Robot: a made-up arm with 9 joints. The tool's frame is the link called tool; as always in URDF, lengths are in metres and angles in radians.
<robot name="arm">
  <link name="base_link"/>
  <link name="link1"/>
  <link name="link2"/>
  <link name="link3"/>
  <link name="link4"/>
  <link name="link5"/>
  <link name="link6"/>
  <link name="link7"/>
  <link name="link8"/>
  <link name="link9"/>
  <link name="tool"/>
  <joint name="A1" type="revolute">
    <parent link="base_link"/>
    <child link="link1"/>
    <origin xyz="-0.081 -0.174 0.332"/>
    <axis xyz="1 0 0"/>
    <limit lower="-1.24" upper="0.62"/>
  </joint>
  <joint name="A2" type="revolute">
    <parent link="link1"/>
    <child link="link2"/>
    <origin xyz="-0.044 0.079 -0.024"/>
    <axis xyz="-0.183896 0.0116 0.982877"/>
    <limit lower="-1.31" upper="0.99"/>
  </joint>
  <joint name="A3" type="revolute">
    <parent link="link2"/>
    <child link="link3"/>
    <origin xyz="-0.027 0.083 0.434"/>
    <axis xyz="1 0 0"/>
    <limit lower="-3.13" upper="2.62"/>
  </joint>
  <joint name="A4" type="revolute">
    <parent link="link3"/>
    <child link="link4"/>
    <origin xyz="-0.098 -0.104 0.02"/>
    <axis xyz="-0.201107 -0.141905 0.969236"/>
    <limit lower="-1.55" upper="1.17"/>
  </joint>
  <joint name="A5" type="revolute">
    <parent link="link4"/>
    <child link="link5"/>
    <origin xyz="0 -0.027 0.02"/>
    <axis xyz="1 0 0"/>
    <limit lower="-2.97" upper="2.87"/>
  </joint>
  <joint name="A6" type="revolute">
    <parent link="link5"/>
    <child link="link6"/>
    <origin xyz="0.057 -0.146 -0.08"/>
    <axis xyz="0 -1 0"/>
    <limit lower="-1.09" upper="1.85"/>
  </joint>
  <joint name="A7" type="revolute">
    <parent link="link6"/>
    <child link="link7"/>
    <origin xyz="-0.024 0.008 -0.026"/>
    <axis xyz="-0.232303 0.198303 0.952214"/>
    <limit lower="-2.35" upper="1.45"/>
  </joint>
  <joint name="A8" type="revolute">
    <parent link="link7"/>
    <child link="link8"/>
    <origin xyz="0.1 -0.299 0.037"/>
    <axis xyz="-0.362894 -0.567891 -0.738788"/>
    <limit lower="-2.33" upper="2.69"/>
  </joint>
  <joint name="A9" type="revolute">
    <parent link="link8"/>
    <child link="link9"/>
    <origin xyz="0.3 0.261 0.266"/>
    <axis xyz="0 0 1"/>
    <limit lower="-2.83" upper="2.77"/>
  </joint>
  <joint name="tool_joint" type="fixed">
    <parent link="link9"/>
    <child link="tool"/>
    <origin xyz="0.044 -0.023 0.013" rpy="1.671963 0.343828 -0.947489"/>
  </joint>
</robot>
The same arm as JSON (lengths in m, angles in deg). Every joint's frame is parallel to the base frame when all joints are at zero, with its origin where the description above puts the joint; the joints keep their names.
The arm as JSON. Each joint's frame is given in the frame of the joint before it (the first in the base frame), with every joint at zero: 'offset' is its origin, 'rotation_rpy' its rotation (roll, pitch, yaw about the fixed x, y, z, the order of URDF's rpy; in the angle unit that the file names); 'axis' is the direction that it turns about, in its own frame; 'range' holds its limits. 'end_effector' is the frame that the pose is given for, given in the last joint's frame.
{"length_unit": "m", "angle_unit": "deg", "chain": [
  {"id": "A1", "offset": [-0.081, -0.174, 0.332], "rotation_rpy": [0.0, 0.0, 0.0], "axis": [1.0, 0.0, 0.0], "range": [-71.05, 35.52]},
  {"id": "A2", "offset": [-0.044, 0.079, -0.024], "rotation_rpy": [0.0, 0.0, 0.0], "axis": [-0.183896, 0.0116, 0.982877], "range": [-75.06, 56.72]},
  {"id": "A3", "offset": [-0.027, 0.083, 0.434], "rotation_rpy": [0.0, 0.0, 0.0], "axis": [1.0, 0.0, 0.0], "range": [-179.34, 150.11]},
  {"id": "A4", "offset": [-0.098, -0.104, 0.02], "rotation_rpy": [0.0, 0.0, 0.0], "axis": [-0.201107, -0.141905, 0.969236], "range": [-88.81, 67.04]},
  {"id": "A5", "offset": [0.0, -0.027, 0.02], "rotation_rpy": [0.0, 0.0, 0.0], "axis": [1.0, 0.0, 0.0], "range": [-170.17, 164.44]},
  {"id": "A6", "offset": [0.057, -0.146, -0.08], "rotation_rpy": [0.0, 0.0, 0.0], "axis": [0.0, -1.0, 0.0], "range": [-62.45, 106.0]},
  {"id": "A7", "offset": [-0.024, 0.008, -0.026], "rotation_rpy": [0.0, 0.0, 0.0], "axis": [-0.232303, 0.198303, 0.952214], "range": [-134.65, 83.08]},
  {"id": "A8", "offset": [0.1, -0.299, 0.037], "rotation_rpy": [0.0, 0.0, 0.0], "axis": [-0.362894, -0.567891, -0.738788], "range": [-133.5, 154.13]},
  {"id": "A9", "offset": [0.3, 0.261, 0.266], "rotation_rpy": [0.0, 0.0, 0.0], "axis": [0.0, 0.0, 1.0], "range": [-162.15, 158.71]}
], "end_effector": {"offset": [0.044, -0.023, 0.013], "rotation_rpy": [95.8, 19.7, -54.29]}}

